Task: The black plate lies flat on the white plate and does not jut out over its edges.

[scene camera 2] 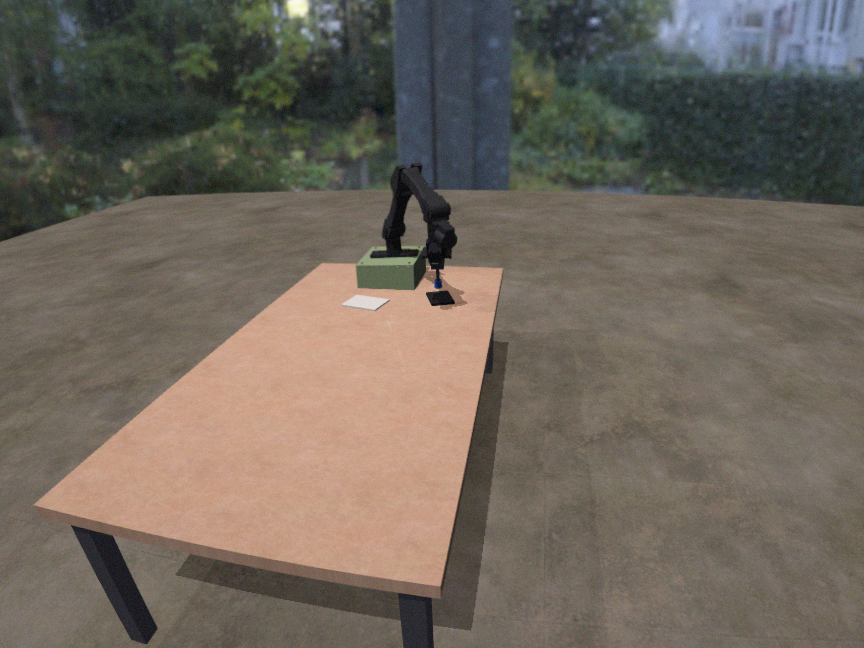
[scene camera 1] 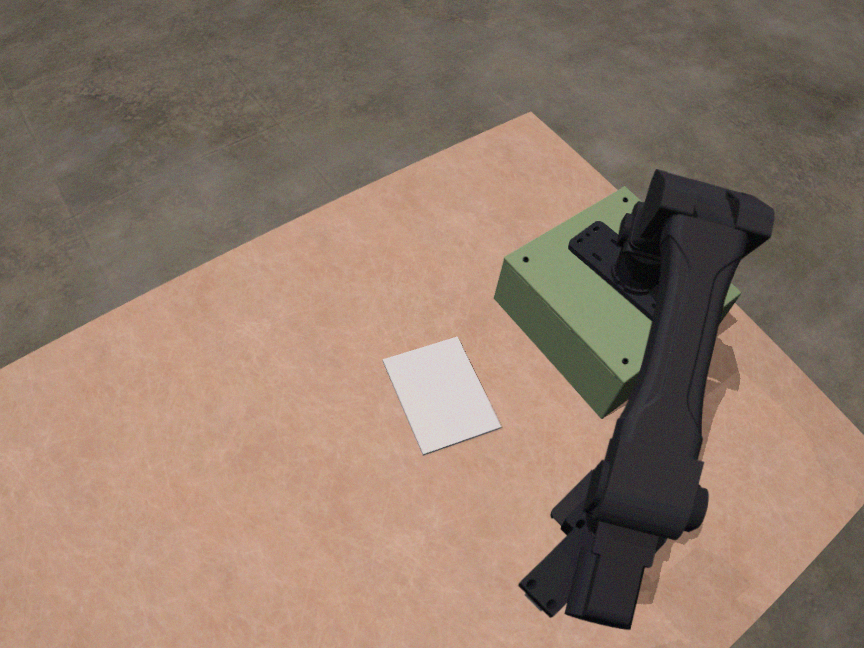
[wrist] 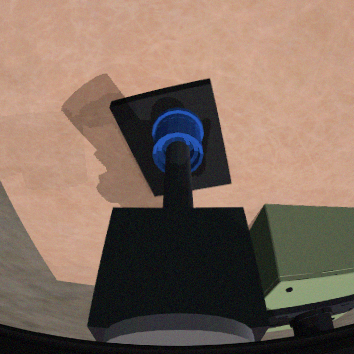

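Pixels of known places: hand, tool point: (scene camera 2: 438, 286) (wrist: 177, 130); arm's base, link origin: (scene camera 2: 394, 254) (scene camera 1: 633, 278) (wrist: 308, 309).
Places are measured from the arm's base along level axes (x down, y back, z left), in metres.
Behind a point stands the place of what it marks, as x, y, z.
The black plate (scene camera 2: 440, 298) @[0.100, -0.247, 0.215] (wrist: 138, 140) @[0.100, -0.239, 0.247] lies flat on the table near its right edge, to the right of the green base. My suction cup (scene camera 2: 437, 282) (wrist: 178, 121) hangs a little above the middle of the black plate, clear of it, and casts its shadow on it. It holds nothing. The white plate (scene camera 1: 442, 395) @[0.104, -0.283, -0.065] (scene camera 2: 365, 302) @[0.104, -0.287, -0.068] lies flat and bare on the table, well to the left of the black plate. In scene camera 1 the arm (scene camera 1: 667, 412) @[-0.319, -0.340, 0.190] hides the cup and the black plate.
The arm stands on a green base block (scene camera 1: 571, 309) @[0.006, -0.106, -0.022] (scene camera 2: 391, 273) @[0.041, -0.127, 0.007] (wrist: 309, 246) @[0.047, -0.130, 0.050] at the far end of the tan table (scene camera 1: 269, 386) @[0.110, -0.457, -0.222] (scene camera 2: 333, 418) @[0.110, -1.046, 0.023] (wrist: 281, 70) @[0.110, -0.315, 0.128]. The table's right edge runs close to the black plate. Brown ground lies around the table.
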